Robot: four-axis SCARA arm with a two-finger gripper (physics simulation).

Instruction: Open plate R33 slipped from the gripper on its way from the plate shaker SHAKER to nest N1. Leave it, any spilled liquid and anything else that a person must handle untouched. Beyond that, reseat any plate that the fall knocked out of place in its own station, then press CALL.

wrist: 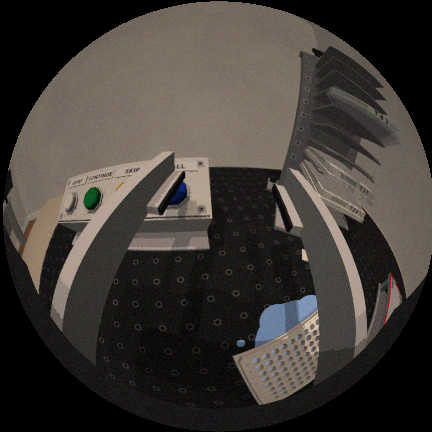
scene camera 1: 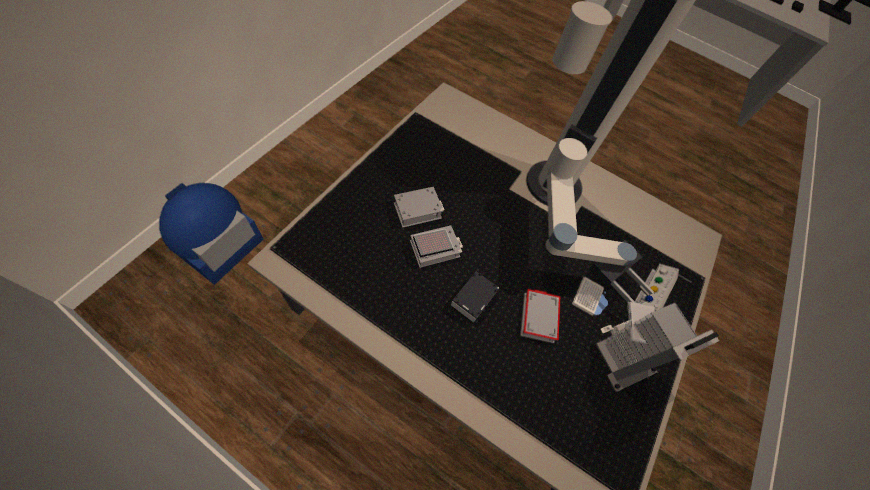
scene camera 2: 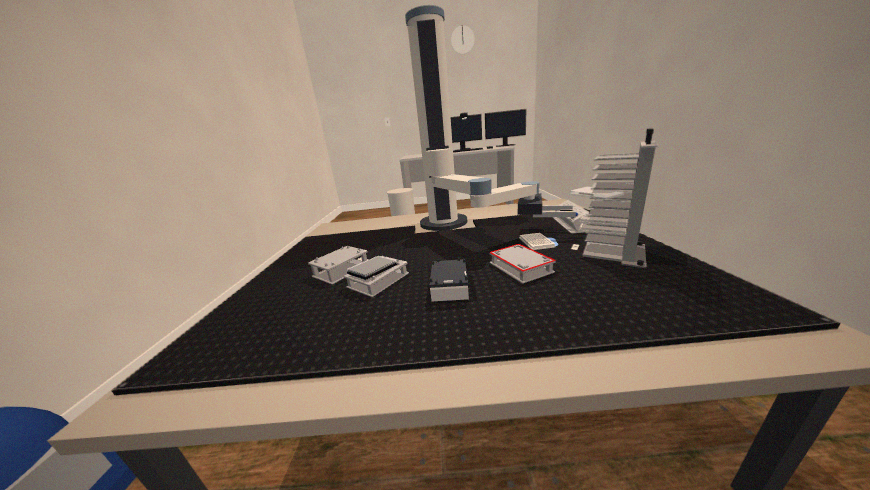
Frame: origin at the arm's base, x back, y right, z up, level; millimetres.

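Seen in the pictures: gripper, fingertip midpoint: (wrist: 230, 168) (scene camera 1: 644, 300) (scene camera 2: 574, 210); arm's base, link origin: (scene camera 2: 443, 222).
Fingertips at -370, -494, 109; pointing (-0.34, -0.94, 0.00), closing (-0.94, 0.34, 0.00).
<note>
Offsets run from my fingertips to a thing's top centre, as dx, dy, dz. "*": to the spot under its first point. Level surfaces: height alone.
My gripper (scene camera 1: 642, 297) (scene camera 2: 575, 211) (wrist: 230, 168) is shut with nothing between its fingers, near the button panel {+115, -55, -13} (scene camera 1: 665, 276) (wrist: 196, 172). In the wrist view its left fingertip partly covers the blue CALL button {+42, -26, -22} (scene camera 1: 648, 298) (wrist: 180, 194); contact cannot be told. The fallen open plate R33 {-47, +159, -82} (scene camera 1: 588, 294) (scene camera 2: 535, 240) (wrist: 285, 367) lies on the mat, with blue liquid {-33, +100, -95} (scene camera 1: 603, 305) (scene camera 2: 552, 241) (wrist: 274, 320) at its edge. Plate T42 {-154, +19, +109} (scene camera 2: 585, 191) (wrist: 362, 114) juts out of the rack (scene camera 2: 637, 206) (wrist: 299, 125). Two plates, T27 and T24, sit lower in the rack.
A bare nest {-125, +885, -30} (scene camera 1: 418, 203) (scene camera 2: 337, 258), a nest holding a pinkish plate {-237, +741, -28} (scene camera 1: 434, 242), a dark-topped station {* -329, +508, -42} (scene camera 1: 474, 296) (scene camera 2: 449, 270) and a red-rimmed nest {-235, +279, -50} (scene camera 1: 541, 313) (scene camera 2: 522, 257) stand on the black mat {dz -96} (scene camera 1: 377, 267). A small white label {* -124, +51, -95} (scene camera 1: 606, 328) (scene camera 2: 574, 247) lies by the rack.
</note>
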